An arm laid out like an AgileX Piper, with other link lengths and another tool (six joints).
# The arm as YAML. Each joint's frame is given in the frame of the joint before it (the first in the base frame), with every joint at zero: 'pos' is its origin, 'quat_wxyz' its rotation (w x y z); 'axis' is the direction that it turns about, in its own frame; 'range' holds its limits. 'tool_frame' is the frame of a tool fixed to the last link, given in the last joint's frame.
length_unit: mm
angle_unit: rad
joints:
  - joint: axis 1
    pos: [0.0, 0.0, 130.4]
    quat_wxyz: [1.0, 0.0, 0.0, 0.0]
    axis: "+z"
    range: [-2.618, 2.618]
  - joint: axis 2
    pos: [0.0, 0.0, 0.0]
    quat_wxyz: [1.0, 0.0, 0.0, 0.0]
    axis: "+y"
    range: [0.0, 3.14]
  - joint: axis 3
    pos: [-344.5, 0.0, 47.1]
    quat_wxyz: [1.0, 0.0, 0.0, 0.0]
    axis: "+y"
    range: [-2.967, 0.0]
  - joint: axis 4
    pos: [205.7, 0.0, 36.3]
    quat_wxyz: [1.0, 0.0, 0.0, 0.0]
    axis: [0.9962, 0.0, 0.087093]
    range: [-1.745, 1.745]
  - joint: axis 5
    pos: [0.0, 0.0, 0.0]
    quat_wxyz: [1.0, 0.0, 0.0, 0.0]
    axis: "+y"
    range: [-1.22, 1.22]
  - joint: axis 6
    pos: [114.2, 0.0, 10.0]
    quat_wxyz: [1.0, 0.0, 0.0, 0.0]
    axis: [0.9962, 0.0, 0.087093]
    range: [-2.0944, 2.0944]
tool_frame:
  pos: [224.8, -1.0, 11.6]
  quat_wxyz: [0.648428, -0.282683, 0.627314, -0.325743]
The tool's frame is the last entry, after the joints.
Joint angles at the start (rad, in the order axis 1, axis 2, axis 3, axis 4, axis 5, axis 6): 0.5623 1.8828 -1.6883 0.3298 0.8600 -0.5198
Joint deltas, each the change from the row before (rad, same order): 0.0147 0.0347 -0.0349 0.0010 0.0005 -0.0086; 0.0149 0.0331 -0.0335 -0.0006 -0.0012 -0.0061; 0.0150 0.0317 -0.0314 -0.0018 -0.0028 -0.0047; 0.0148 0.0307 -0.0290 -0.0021 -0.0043 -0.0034; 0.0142 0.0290 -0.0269 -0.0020 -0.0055 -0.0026; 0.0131 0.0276 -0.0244 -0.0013 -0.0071 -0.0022; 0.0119 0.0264 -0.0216 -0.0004 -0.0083 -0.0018; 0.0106 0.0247 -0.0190 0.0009 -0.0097 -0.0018; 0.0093 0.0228 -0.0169 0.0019 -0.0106 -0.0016
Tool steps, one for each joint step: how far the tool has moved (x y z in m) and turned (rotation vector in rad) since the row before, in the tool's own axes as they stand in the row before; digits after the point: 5 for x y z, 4 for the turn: -0.00763 -0.00208 0.01128 -0.0053 -0.0077 -0.0198; -0.00741 -0.00215 0.01102 -0.0033 -0.0070 -0.0185; -0.00710 -0.00187 0.01091 -0.0023 -0.0062 -0.0177; -0.00675 -0.00138 0.01099 -0.0020 -0.0057 -0.0161; -0.00649 -0.00123 0.01061 -0.0010 -0.0055 -0.0146; -0.00599 -0.00110 0.01038 -0.0001 -0.0054 -0.0125; -0.00535 -0.00069 0.01025 -0.0001 -0.0051 -0.0102; -0.00489 -0.00063 0.00982 0.0007 -0.0053 -0.0080; -0.00444 -0.00073 0.00918 0.0017 -0.0054 -0.0060
